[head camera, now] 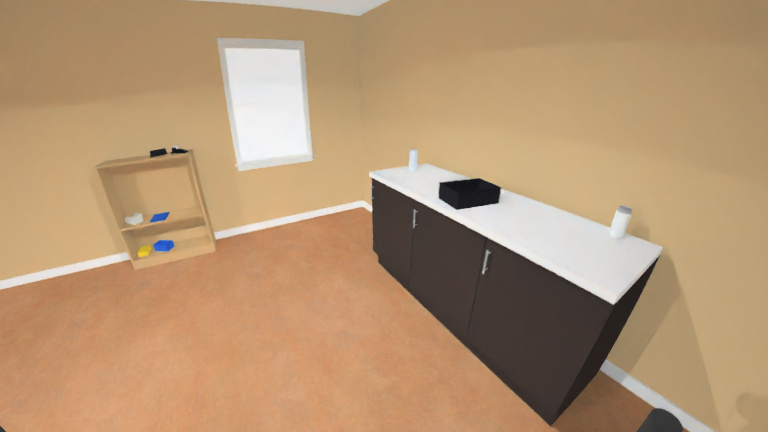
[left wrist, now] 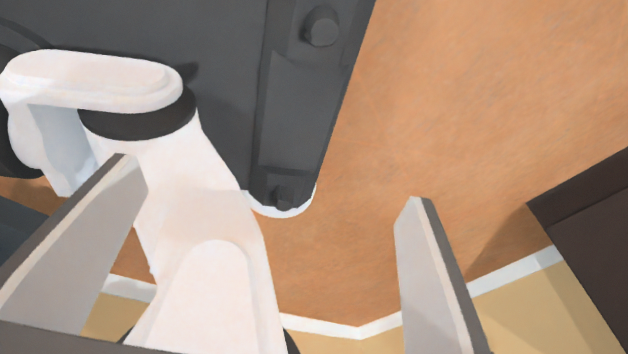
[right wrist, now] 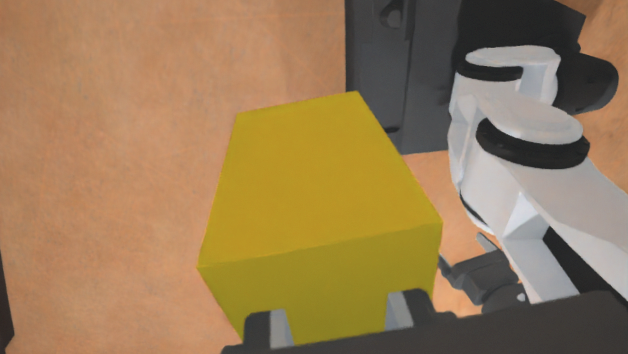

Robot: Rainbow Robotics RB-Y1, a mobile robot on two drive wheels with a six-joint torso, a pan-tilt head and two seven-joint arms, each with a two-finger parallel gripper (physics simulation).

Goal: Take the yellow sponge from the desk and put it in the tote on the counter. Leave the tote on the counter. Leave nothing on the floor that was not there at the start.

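Places are measured from the robot's base along level axes (x right, y ahead, z up), in millimetres.
Where they show: left gripper, fingertip midpoint: (left wrist: 273,192) (right wrist: 455,242); right gripper, fingertip midpoint: (right wrist: 315,200).
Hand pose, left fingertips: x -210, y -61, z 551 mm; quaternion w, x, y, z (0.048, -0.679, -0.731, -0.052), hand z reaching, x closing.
After its pixels a point has its place.
The yellow sponge (right wrist: 320,180) {z 892, x 236, y 241 mm} is a big block in the right wrist view. My right gripper (right wrist: 337,312) is shut on its near end and holds it above the floor. My left gripper (left wrist: 273,192) {z 551, x -210, y -61 mm} is open, with its fingers wide apart and no object between them. The black tote (head camera: 468,193) {z 1000, x -348, y 1443 mm} stands upright on the white-topped counter (head camera: 553,233) {z 912, x 107, y 1348 mm} in the head view, at right of centre, its open top facing up. The inside bottom of the tote is hidden. The desk does not show in the views of this moment.
White bottles (head camera: 413,160) {z 1004, x -939, y 2020 mm} (head camera: 620,221) {z 999, x 395, y 1454 mm} stand on the counter, one at each end. A wooden shelf unit (head camera: 115,198) {z 714, x -3354, y 569 mm} with small objects stands against the far wall. A dark cabinet side (left wrist: 595,235) {z 247, x 225, y 1021 mm} shows at the right of the left wrist view. My dark base (right wrist: 380,100) {z 191, x -30, y 5 mm} shows in the right wrist view.
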